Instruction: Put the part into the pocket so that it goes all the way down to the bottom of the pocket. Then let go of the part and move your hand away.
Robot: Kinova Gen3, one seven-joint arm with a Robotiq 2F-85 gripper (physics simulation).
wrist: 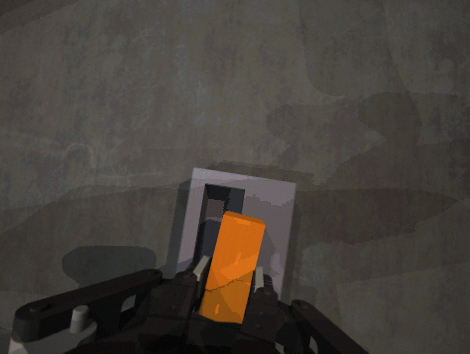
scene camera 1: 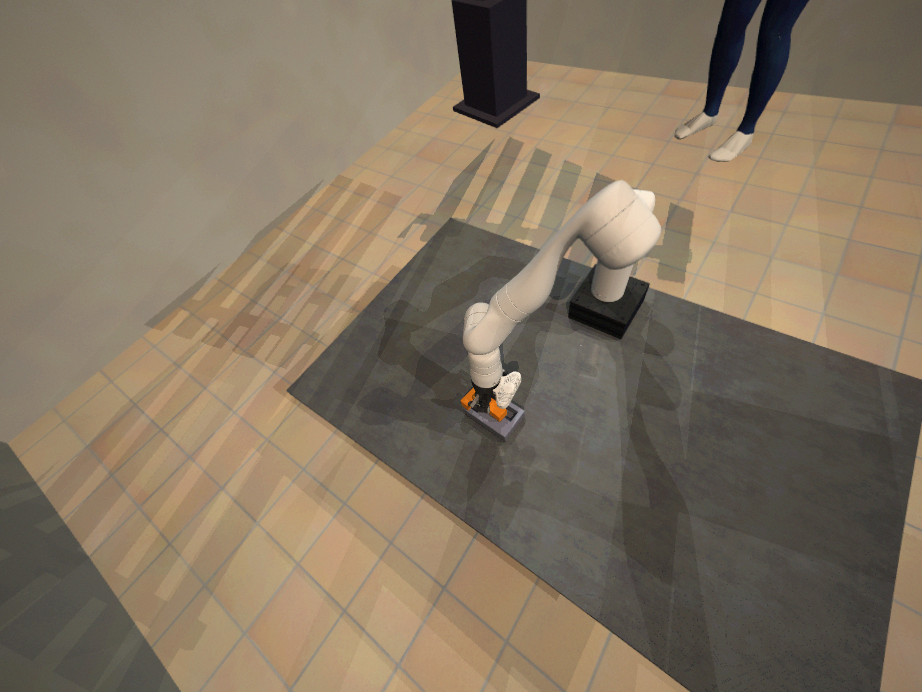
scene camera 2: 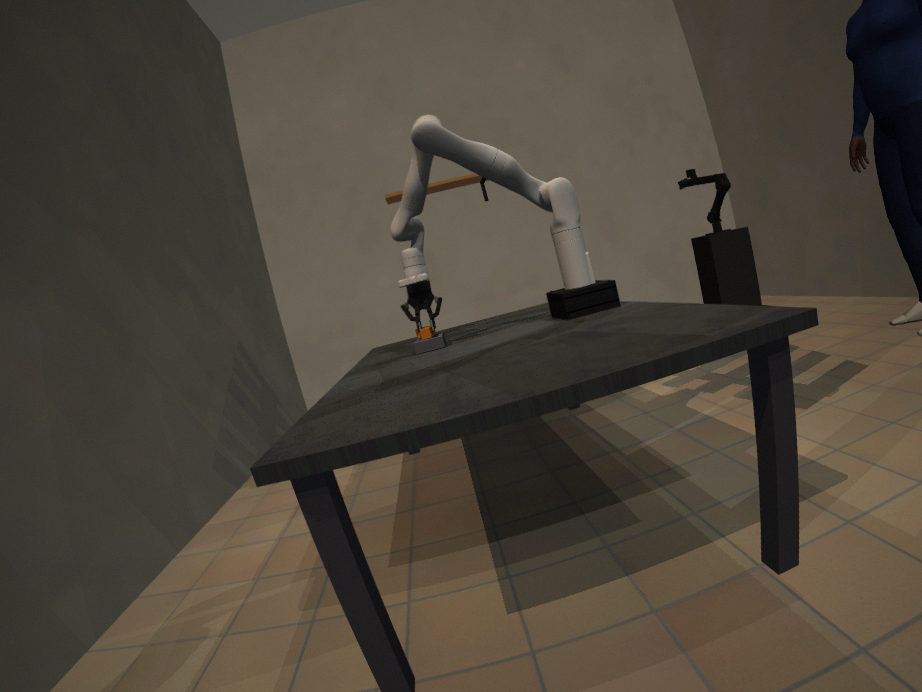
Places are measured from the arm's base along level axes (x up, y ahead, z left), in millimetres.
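Pixels of known places: gripper, between the fingertips: (wrist: 230, 273) (scene camera 1: 490, 406) (scene camera 2: 427, 332); arm's base, origin of its link: (scene camera 1: 607, 289) (scene camera 2: 579, 286).
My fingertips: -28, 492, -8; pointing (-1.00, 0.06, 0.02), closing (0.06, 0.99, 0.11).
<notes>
Ahead of a thing's pixels: the offset from my fingertips to its middle, as dx, dy, dz. "spot": to the spot under its first point. Level surfaces: height alone.
The orange part @[+0, +15, -11] (scene camera 1: 497, 410) (scene camera 2: 424, 333) (wrist: 236, 255) is a long block. My gripper (scene camera 1: 484, 408) (scene camera 2: 425, 327) (wrist: 230, 273) is shut on it, with one finger on each long side. The grey block @[-33, -2, +7] (scene camera 1: 505, 426) (scene camera 2: 429, 345) (wrist: 275, 200) with the pocket is under the part. In the wrist view the pocket @[spot: -46, -13, +54] (wrist: 235, 198) shows dark and open at its far end and along its left side. The part lies over its right edge and is turned slightly against it. The part stands above the block's top face; whether it touches the block is hidden. The pocket's near end is hidden.
The grey block stands on the dark table @[dx -51] (scene camera 1: 595, 476) (scene camera 2: 476, 372), near one table edge. The arm's black base (scene camera 1: 609, 306) (scene camera 2: 583, 299) is on the table, to the right of the block in both scene views. A dark pedestal (scene camera 1: 491, 59) (scene camera 2: 728, 268) and a person stand beyond the table.
</notes>
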